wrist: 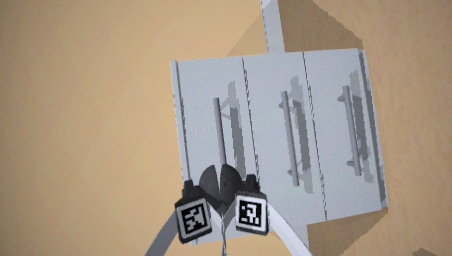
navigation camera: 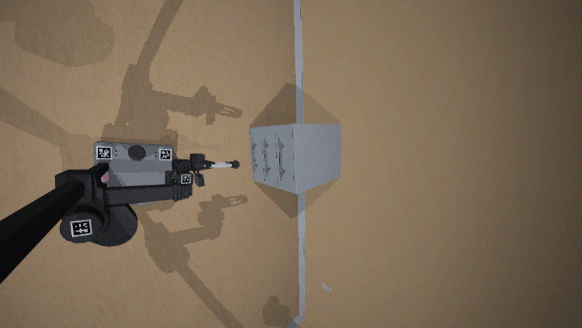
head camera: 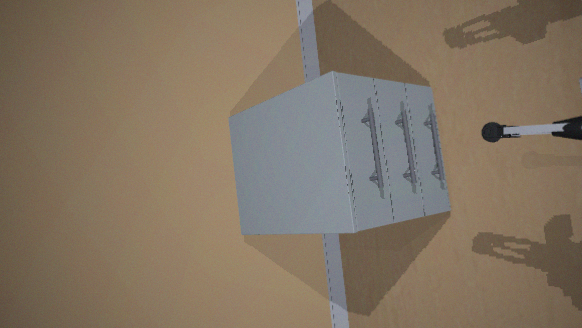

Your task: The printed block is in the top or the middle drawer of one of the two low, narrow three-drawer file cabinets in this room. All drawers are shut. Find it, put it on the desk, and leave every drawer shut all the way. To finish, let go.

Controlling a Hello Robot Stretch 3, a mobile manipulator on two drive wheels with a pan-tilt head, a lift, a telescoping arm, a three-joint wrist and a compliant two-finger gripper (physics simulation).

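A low grey three-drawer file cabinet (head camera: 290, 160) (navigation camera: 320, 155) (wrist: 270, 195) stands by the wall, its front towards me. The top handle (head camera: 375, 145) (wrist: 220, 132), middle handle (head camera: 408, 145) (wrist: 290, 137) and bottom handle (wrist: 352, 131) show; the drawer fronts look flush and shut. My gripper (head camera: 492, 132) (navigation camera: 236, 164) (wrist: 221, 182) is shut and holds nothing, its fingertips together but for a thin gap between the pads. It is out in front of the cabinet, apart from it; in the wrist view it overlaps the top handle's lower end. The printed block, the desk and the second cabinet do not show.
A pale baseboard (head camera: 330, 280) (navigation camera: 301, 240) runs along the wall on both sides of the cabinet. A small pale plate (navigation camera: 326, 287) is on the wall. My base (navigation camera: 135, 176) stands back from the cabinet, with the arm (navigation camera: 140, 194) drawn in. Shadows of the robot fall on the floor.
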